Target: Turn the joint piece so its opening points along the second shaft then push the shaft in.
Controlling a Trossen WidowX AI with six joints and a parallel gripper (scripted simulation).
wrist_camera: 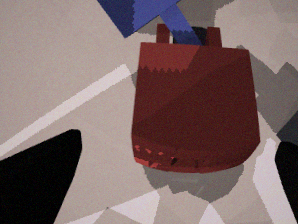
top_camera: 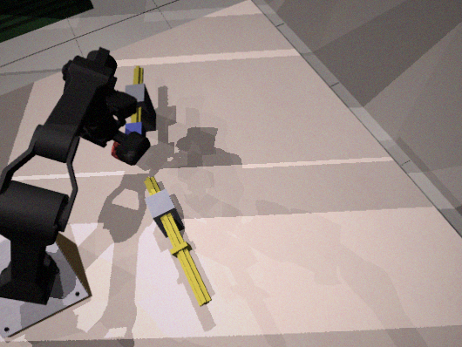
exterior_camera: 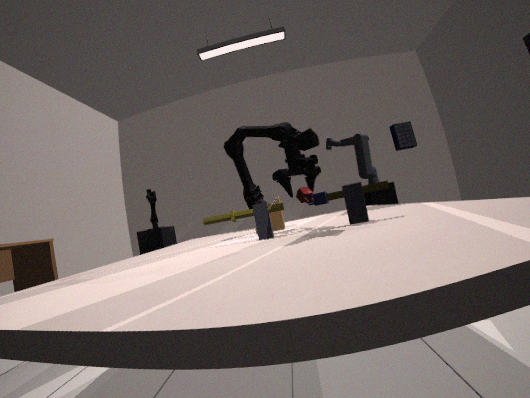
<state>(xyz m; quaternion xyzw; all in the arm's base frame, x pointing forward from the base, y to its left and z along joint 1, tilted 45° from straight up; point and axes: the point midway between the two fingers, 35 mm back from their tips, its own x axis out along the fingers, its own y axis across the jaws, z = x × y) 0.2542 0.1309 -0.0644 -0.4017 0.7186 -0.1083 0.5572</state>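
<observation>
My gripper tip is now 20 mm short of the red joint piece and 10 mm to the right of it.
</observation>
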